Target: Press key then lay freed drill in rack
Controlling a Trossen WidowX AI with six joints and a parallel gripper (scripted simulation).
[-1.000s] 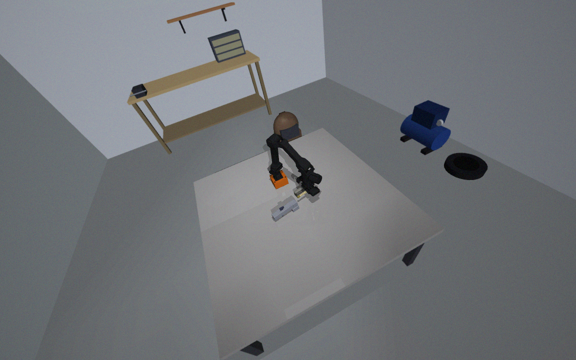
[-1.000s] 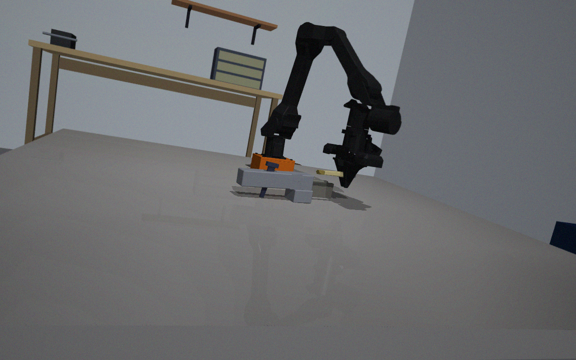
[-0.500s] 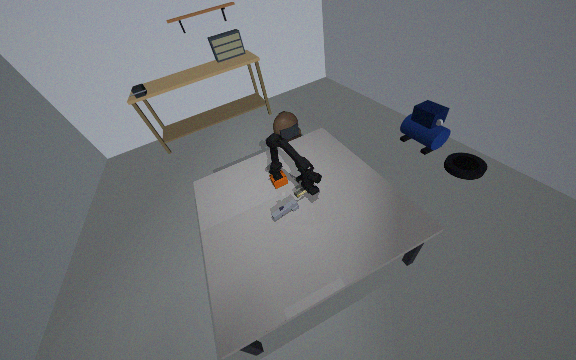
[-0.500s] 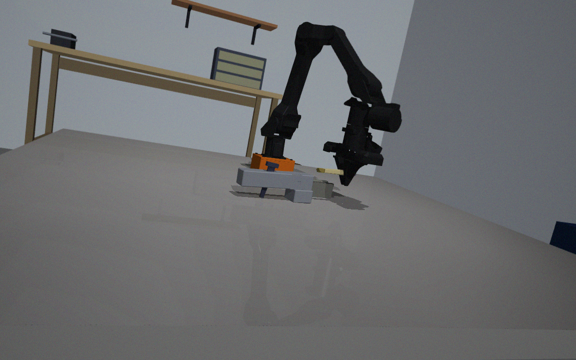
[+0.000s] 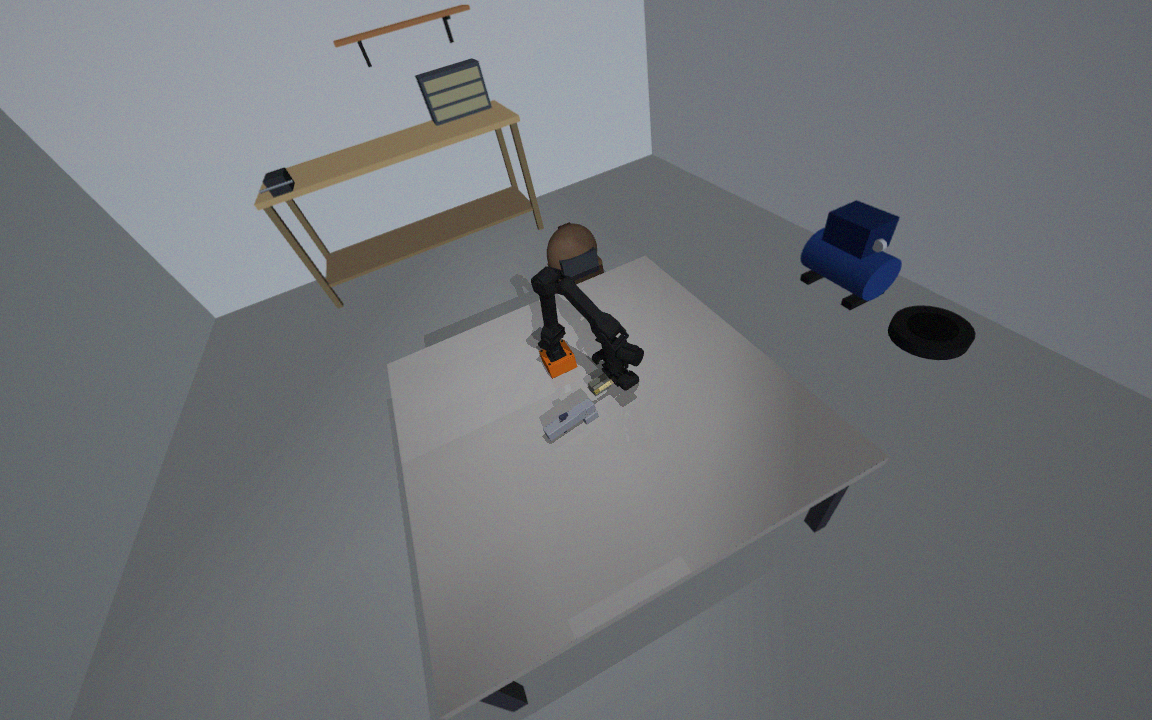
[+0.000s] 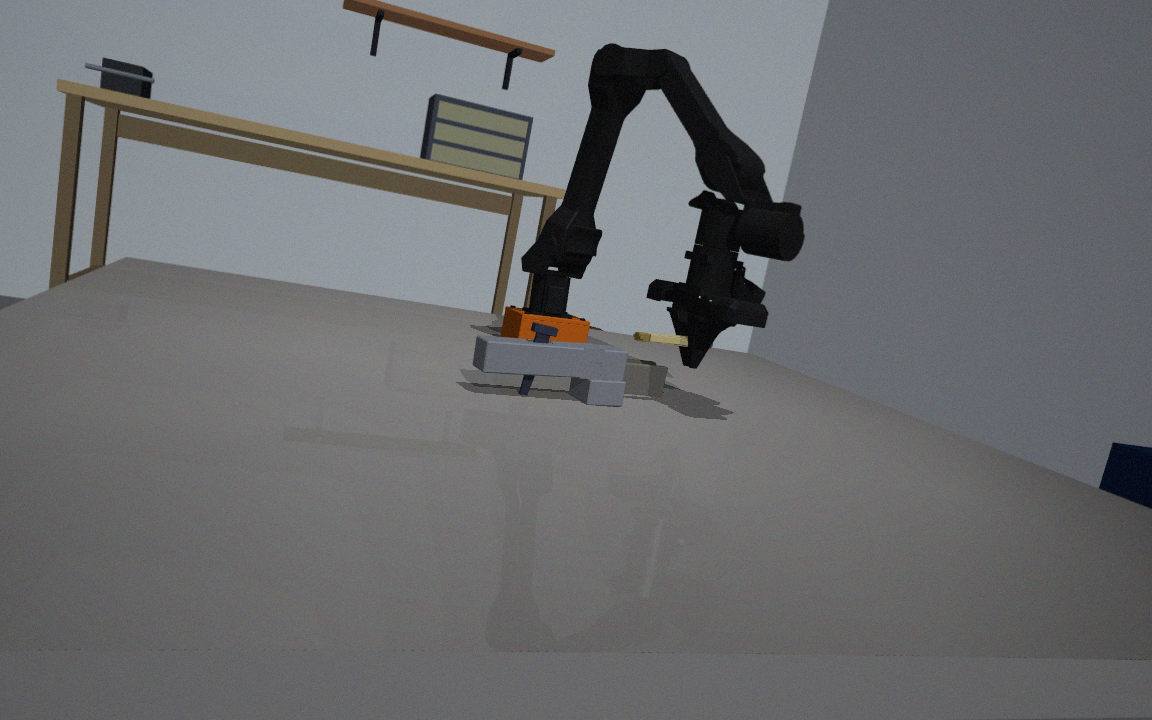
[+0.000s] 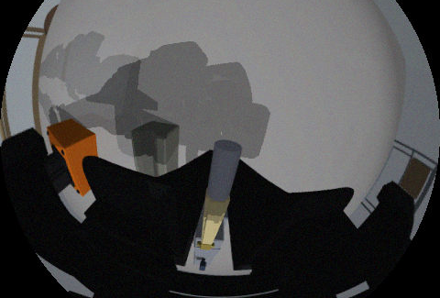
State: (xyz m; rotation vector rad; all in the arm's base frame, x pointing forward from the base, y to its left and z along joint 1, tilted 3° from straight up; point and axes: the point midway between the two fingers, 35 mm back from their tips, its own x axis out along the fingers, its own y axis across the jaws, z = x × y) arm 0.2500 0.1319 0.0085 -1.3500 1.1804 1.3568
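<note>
Now: the drill 40 mm to the right of my gripper tip, 30 mm above it and 10 mm ahead of it. From my gripper tip the other things lie so: dark key 220 mm to the right, 50 mm ahead; then grey-olive block 60 mm behind, 40 mm to the right, 30 mm below; then grey drill fixture 190 mm to the right, 40 mm ahead, 20 mm below.
</note>
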